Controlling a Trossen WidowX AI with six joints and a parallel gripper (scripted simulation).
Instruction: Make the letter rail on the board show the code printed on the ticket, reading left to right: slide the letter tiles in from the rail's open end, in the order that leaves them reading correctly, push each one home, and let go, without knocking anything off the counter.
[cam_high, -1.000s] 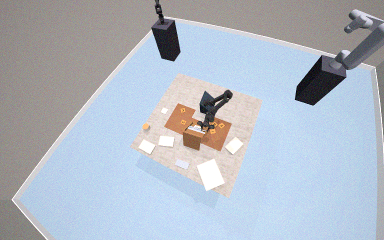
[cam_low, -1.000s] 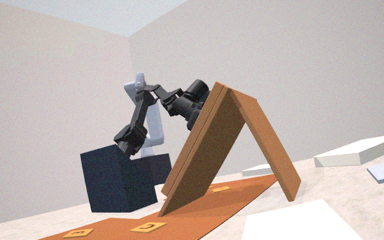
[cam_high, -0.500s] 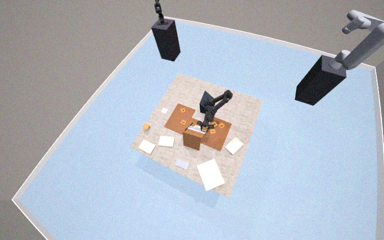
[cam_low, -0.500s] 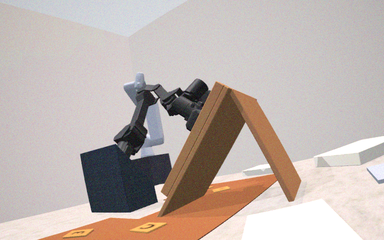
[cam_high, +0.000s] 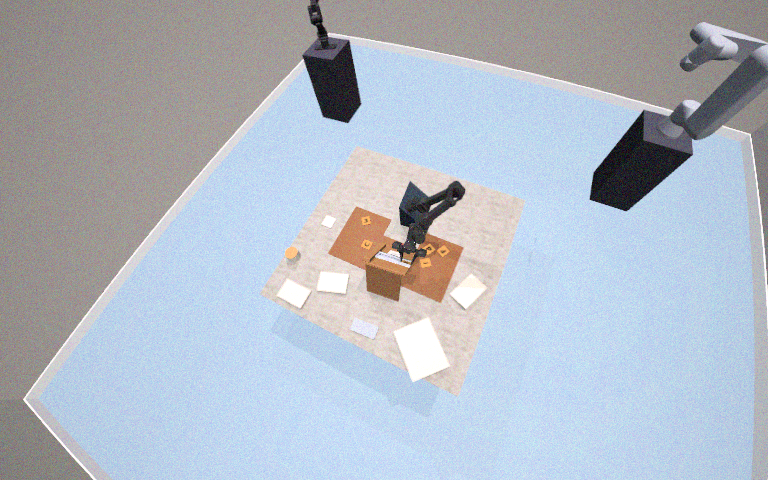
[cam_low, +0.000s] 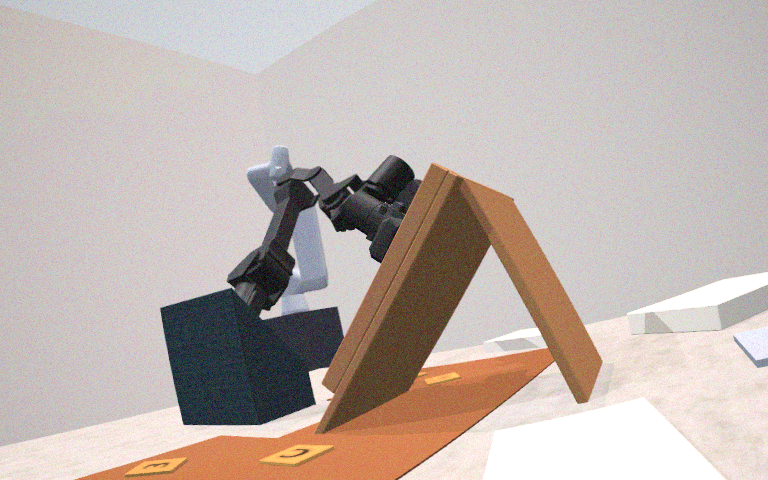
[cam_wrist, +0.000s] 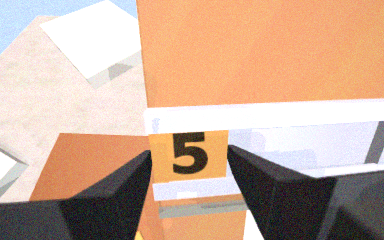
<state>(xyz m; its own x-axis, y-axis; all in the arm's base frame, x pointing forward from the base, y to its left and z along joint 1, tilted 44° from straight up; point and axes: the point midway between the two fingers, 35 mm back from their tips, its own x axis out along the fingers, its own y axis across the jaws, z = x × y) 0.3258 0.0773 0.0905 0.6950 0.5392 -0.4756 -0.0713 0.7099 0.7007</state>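
My gripper tip is now 50 mm past the white ticket, 100 mm to the left of it and 70 mm above it. The rest, counted from my gripper tip: j tile (110 mm behind, 80 mm to the left, 170 mm below); orange tile marked 5 (right at my gripper tip); brown mat (150 mm behind, 120 mm to the right, 170 mm below).
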